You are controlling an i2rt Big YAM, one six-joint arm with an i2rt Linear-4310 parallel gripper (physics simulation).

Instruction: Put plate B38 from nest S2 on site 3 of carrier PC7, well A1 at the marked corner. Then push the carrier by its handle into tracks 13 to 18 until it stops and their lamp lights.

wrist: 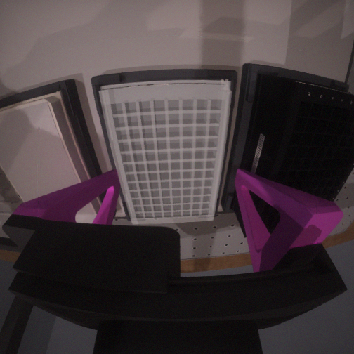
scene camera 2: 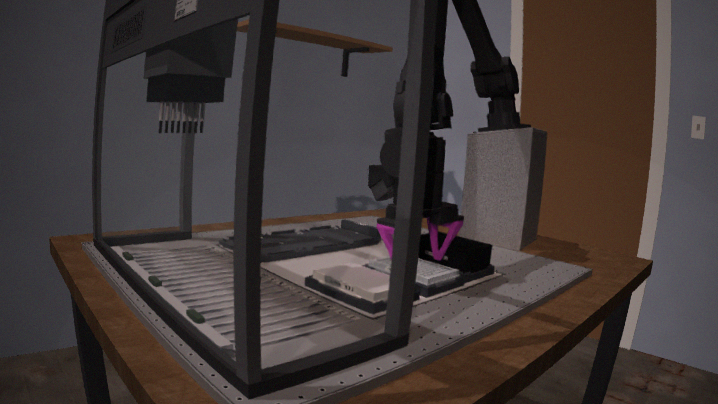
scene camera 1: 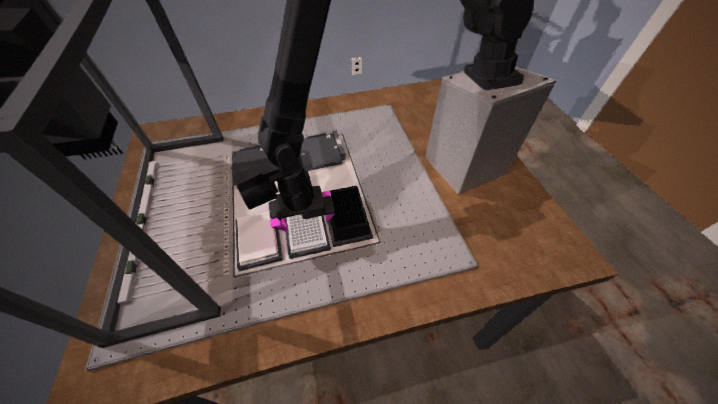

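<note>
The white gridded plate (scene camera 1: 307,236) (scene camera 2: 437,271) (wrist: 167,150) sits flat in the middle of three dark nests; its name and the nest's name are not readable. My gripper (scene camera 1: 305,221) (wrist: 177,175) is open and empty, pointing down close over this plate, with one magenta finger towards each long side. In the scene camera 2 view a frame post partly hides the gripper (scene camera 2: 414,258). The dark carrier (scene camera 1: 321,151) (scene camera 2: 301,241) lies at the back of the pale tray, partly behind the arm in scene camera 1's view. The grooved track deck (scene camera 1: 185,221) (scene camera 2: 200,281) is left of the tray.
A pale, flat-topped plate (scene camera 1: 256,238) (scene camera 2: 351,281) (wrist: 37,145) sits in the left nest, a black one (scene camera 1: 349,213) (scene camera 2: 461,253) (wrist: 305,135) in the right nest. A dark frame (scene camera 1: 183,286) (scene camera 2: 249,200) stands around the tracks, with a pipetting head (scene camera 2: 185,89) above them.
</note>
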